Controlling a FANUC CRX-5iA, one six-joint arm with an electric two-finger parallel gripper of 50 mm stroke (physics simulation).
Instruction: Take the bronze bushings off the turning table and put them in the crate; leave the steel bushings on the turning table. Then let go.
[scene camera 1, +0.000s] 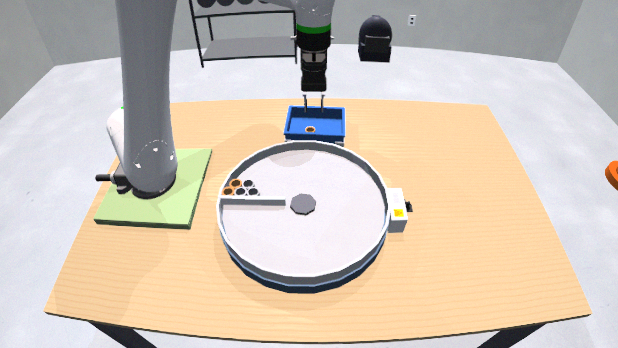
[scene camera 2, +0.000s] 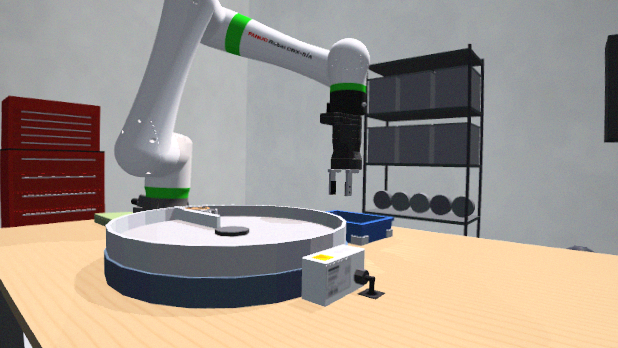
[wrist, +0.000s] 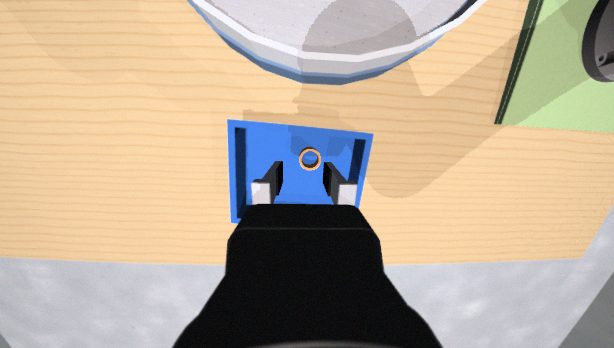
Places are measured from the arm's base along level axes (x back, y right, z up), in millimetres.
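Pixels of known places: gripper, fingertip midpoint: (scene camera 1: 313, 110) (scene camera 2: 340, 195) (wrist: 303, 172).
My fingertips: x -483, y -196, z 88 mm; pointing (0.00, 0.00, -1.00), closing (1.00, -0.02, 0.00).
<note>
Behind a point stands the place of what it marks.
My gripper (scene camera 1: 314, 110) {z 88, x -483, y -196 mm} (scene camera 2: 340, 194) {z 88, x -483, y -196 mm} (wrist: 303, 172) {z 88, x -483, y -196 mm} is open and empty, with its fingers pointing down above the blue crate (scene camera 1: 330, 136) {z 25, x -532, y -146 mm} (scene camera 2: 372, 232) {z 5, x -578, y -194 mm} (wrist: 231, 175) {z 31, x -580, y -216 mm}. One bronze bushing (scene camera 1: 306, 130) {z 5, x -460, y -202 mm} (wrist: 301, 159) {z -2, x -485, y -201 mm} stands on the crate's floor, below the fingertips and towards the turning table. On the turning table (scene camera 1: 340, 235) {z 34, x -533, y 214 mm} (scene camera 2: 215, 260) {z 42, x -594, y 272 mm} (wrist: 330, 57) {z 61, x -456, y -85 mm}, two bronze bushings, one at the back (scene camera 1: 231, 184) {z 53, x -265, y 66 mm} and one at the wall (scene camera 1: 224, 191) {z 54, x -250, y 90 mm}, stand grouped with three steel bushings (scene camera 1: 257, 193) {z 59, x -337, y 103 mm} at the left, behind the divider. In the scene camera 2 view, the divider and wall mostly hide this group.
The divider bar (scene camera 1: 255, 202) {z 47, x -332, y 122 mm} runs from the turning table's left wall towards the dark hub (scene camera 1: 303, 204) {z 42, x -449, y 126 mm} (scene camera 2: 231, 231) {z 42, x -465, y 138 mm}. A grey box (scene camera 1: 397, 222) {z 27, x -676, y 179 mm} (scene camera 2: 315, 280) {z 13, x -683, y 179 mm} stands at the turning table's right side. The arm's base stands on a green plate (scene camera 1: 195, 185) {z 0, x -142, y 20 mm} (wrist: 550, 100) {z -5, x -86, y -105 mm} at the left.
</note>
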